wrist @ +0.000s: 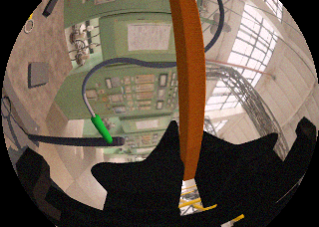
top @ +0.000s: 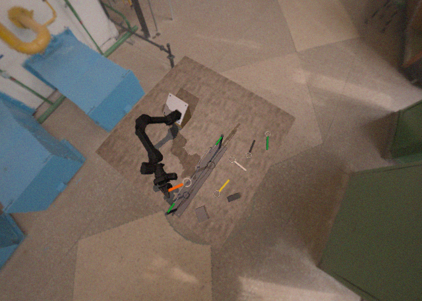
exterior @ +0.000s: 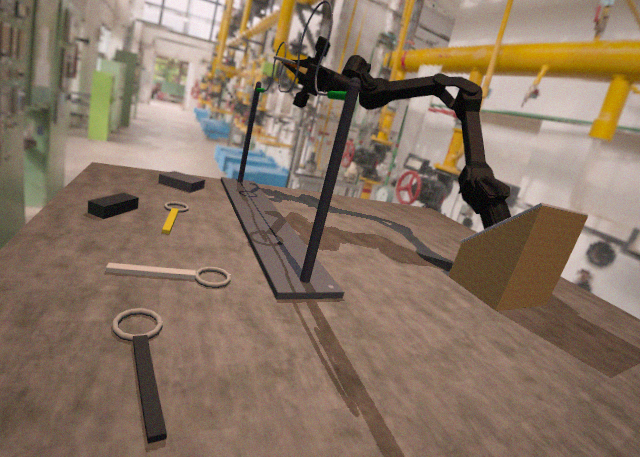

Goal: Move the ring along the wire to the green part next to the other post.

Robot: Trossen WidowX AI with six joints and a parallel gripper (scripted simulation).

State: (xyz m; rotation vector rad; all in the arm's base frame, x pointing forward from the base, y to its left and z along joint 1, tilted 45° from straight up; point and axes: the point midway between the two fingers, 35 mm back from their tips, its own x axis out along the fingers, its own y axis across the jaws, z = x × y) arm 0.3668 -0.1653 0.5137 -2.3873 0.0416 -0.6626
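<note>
The orange-handled ring is 1 cm ahead of my gripper tip, 9 cm to the left of it and 1 cm below it. The rest, counted from my gripper tip: yellow-handled ring (22 cm ahead, 23 cm to the left, 38 cm below); then dark-handled ring (24 cm ahead, 63 cm to the left, 38 cm below); then cream-handled ring (20 cm ahead, 48 cm to the left, 38 cm below).
</note>
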